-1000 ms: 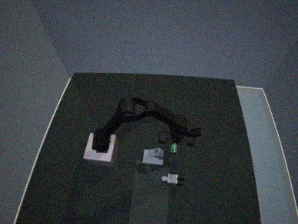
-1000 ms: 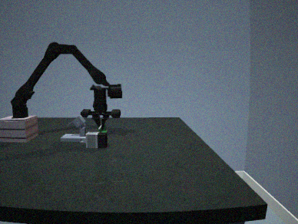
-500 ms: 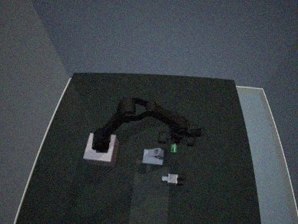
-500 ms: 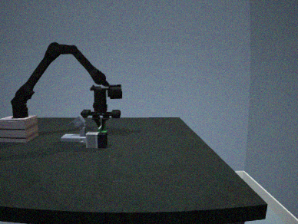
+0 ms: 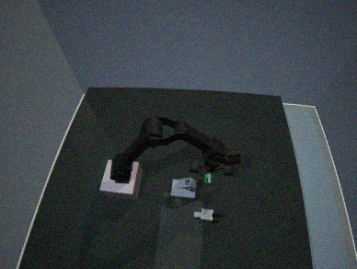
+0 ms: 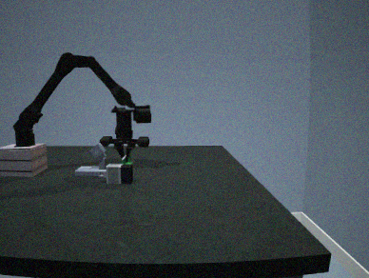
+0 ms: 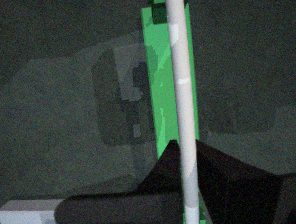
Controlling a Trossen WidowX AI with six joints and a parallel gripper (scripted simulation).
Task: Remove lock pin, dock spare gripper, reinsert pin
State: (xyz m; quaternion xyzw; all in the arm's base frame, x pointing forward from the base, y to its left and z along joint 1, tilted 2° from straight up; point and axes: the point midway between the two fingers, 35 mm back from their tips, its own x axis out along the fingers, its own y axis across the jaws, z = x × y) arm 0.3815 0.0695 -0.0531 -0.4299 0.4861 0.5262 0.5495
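My gripper tip is 20 mm to the right of the green rest. Round my gripper tip: grey mount socket (100 mm behind, 80 mm to the right, 30 mm above); then spare gripper (10 mm behind, 210 mm to the right, 10 mm above).
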